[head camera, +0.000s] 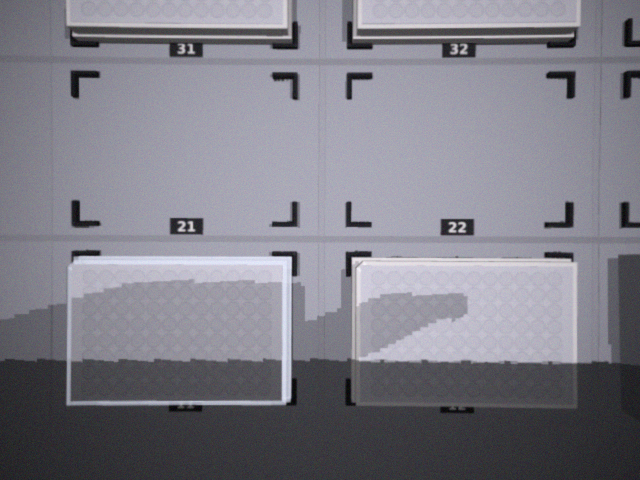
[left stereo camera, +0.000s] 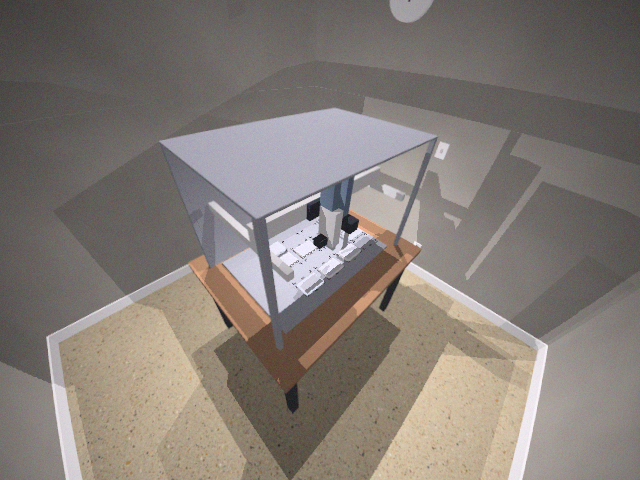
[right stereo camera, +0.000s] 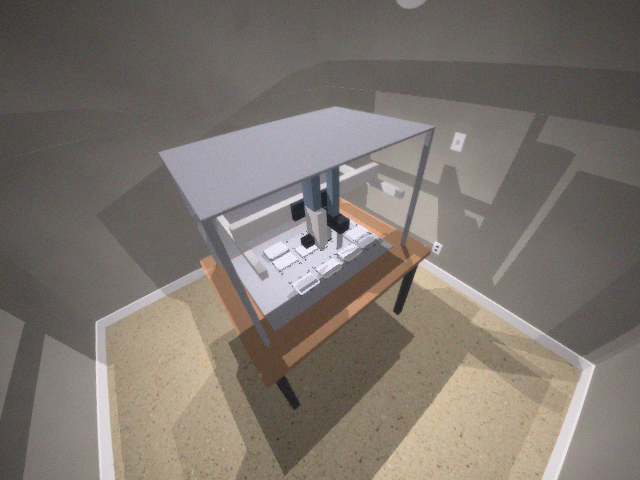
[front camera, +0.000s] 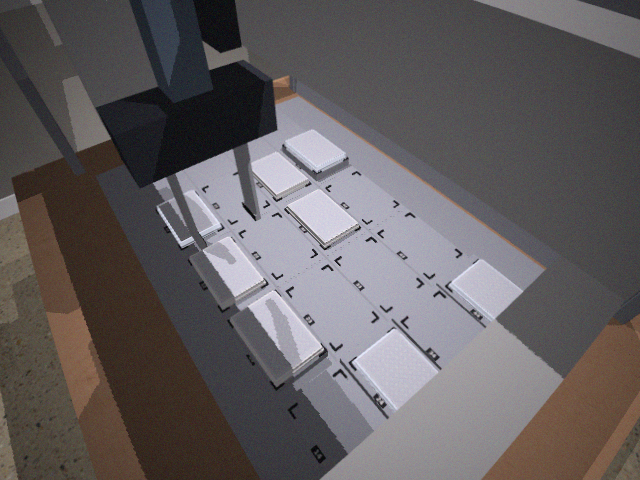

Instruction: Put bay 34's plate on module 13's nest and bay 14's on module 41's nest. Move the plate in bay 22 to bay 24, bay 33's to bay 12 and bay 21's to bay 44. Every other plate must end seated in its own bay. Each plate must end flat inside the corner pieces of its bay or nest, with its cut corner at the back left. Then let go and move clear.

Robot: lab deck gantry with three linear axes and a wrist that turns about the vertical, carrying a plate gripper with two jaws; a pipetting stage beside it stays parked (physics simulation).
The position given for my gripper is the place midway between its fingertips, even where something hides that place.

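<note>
I can see a bay 42 (front camera: 367, 201), and with it a bay 43 (front camera: 428, 252). A bay 24 (front camera: 382, 331) is visible to me too. And there is my own gripper (front camera: 225, 225).
</note>
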